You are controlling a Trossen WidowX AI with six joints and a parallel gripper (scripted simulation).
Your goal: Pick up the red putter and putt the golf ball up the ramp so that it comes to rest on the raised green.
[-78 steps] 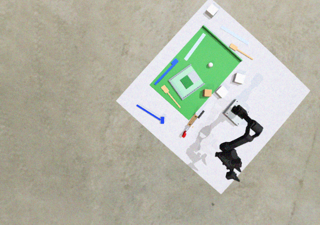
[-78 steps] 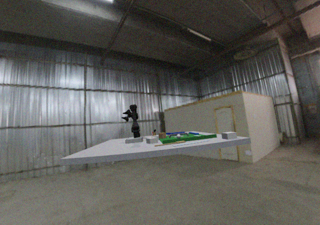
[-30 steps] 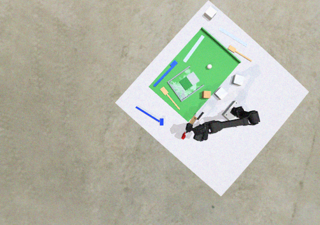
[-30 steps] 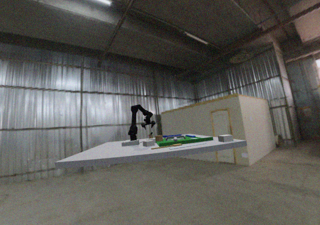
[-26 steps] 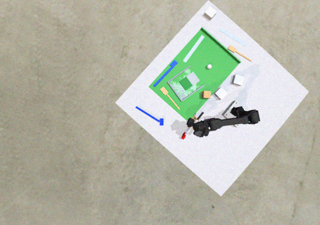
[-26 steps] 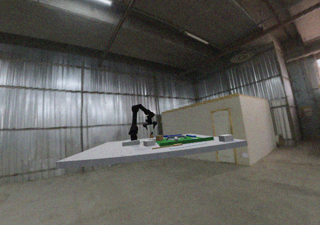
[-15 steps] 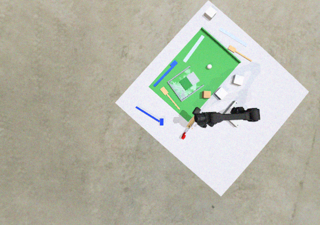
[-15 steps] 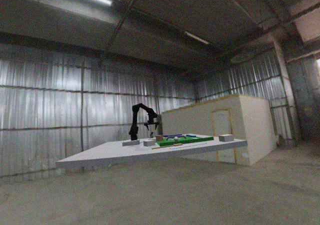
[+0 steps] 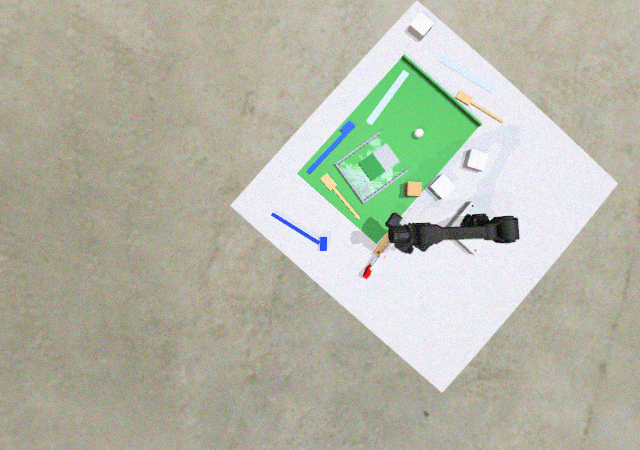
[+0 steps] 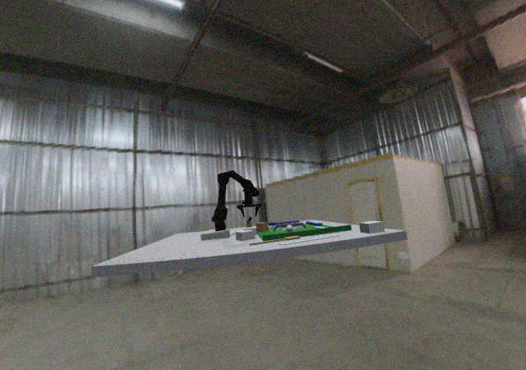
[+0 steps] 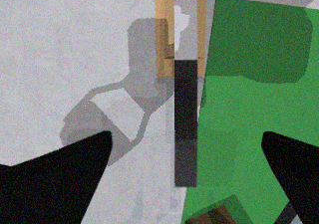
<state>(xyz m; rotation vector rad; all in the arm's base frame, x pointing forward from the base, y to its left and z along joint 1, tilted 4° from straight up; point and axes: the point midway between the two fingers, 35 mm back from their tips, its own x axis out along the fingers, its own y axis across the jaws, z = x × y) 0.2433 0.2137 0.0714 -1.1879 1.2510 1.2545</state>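
The tan cube is 50 mm ahead of my gripper tip, 190 mm to the right of it and 70 mm below it. Also, from my gripper tip: white golf ball 170 mm ahead, 410 mm to the right, 80 mm below; green mat 240 mm ahead, 290 mm to the right, 100 mm below.
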